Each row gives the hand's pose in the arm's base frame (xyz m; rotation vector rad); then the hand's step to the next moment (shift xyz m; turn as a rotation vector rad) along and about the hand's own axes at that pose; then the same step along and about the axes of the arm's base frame.
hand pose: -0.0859 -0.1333 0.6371 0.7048 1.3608 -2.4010
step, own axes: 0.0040 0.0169 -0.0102 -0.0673 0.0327 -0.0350
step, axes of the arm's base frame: 0.0074 0.0001 -0.0187 0.0814 0.0142 -0.0018
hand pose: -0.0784 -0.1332 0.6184 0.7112 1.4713 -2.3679
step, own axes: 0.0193 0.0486 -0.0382 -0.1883 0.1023 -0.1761
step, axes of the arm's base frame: 0.0164 0.0128 -0.0613 0.2534 0.1046 -0.0420
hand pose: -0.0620 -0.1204 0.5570 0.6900 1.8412 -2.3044
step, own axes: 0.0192 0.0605 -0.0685 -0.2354 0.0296 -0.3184
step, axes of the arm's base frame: 0.0238 0.0530 -0.0731 0.3086 0.2491 0.0199
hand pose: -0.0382 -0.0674 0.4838 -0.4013 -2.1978 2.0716
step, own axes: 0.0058 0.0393 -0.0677 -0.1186 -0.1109 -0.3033
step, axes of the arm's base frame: 0.0161 0.0686 -0.0347 0.1750 0.2582 0.1452
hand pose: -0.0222 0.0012 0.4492 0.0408 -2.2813 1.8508
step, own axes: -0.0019 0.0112 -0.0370 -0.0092 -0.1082 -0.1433
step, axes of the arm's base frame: 0.0054 0.0381 -0.0040 0.0451 0.1150 0.1306
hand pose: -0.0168 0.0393 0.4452 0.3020 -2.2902 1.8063
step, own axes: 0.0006 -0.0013 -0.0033 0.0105 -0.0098 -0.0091
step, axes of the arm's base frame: -0.0001 0.0029 0.0021 -0.0069 0.0063 0.0142
